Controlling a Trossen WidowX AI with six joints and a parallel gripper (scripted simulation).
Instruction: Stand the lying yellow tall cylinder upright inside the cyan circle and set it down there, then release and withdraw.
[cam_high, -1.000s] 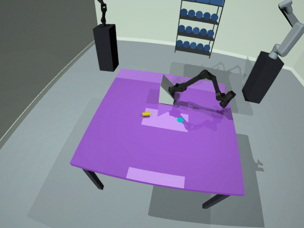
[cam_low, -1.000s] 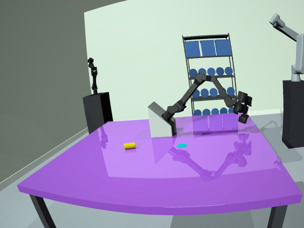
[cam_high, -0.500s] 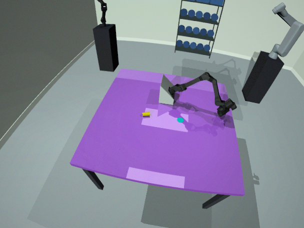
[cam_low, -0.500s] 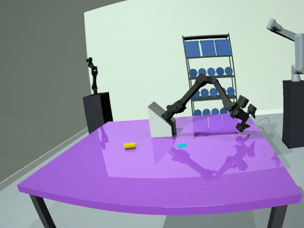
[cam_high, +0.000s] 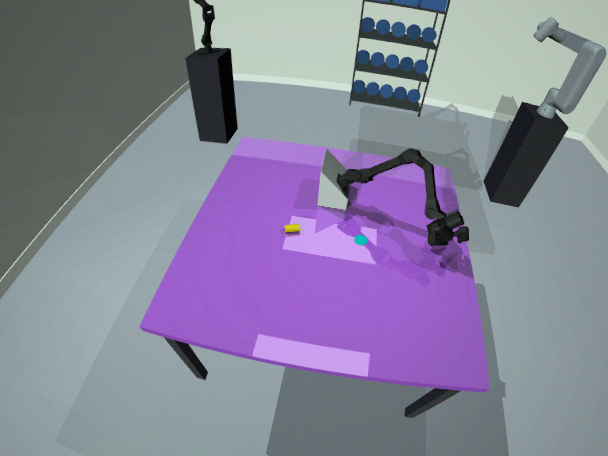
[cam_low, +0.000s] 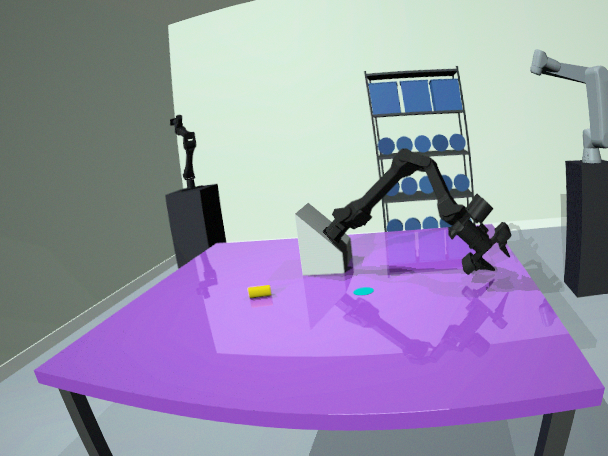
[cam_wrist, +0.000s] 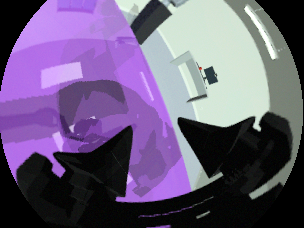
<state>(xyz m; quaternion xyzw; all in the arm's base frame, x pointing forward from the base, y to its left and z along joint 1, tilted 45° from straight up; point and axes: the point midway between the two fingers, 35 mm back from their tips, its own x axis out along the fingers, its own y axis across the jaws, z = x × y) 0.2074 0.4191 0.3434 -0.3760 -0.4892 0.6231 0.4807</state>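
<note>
Now: gripper tip 60 mm short of the yellow tall cylinder, 740 mm to the left of it and 20 mm above it. Round my gripper tip: cyan circle 40 mm ahead, 440 mm to the right, 40 mm below.
</note>
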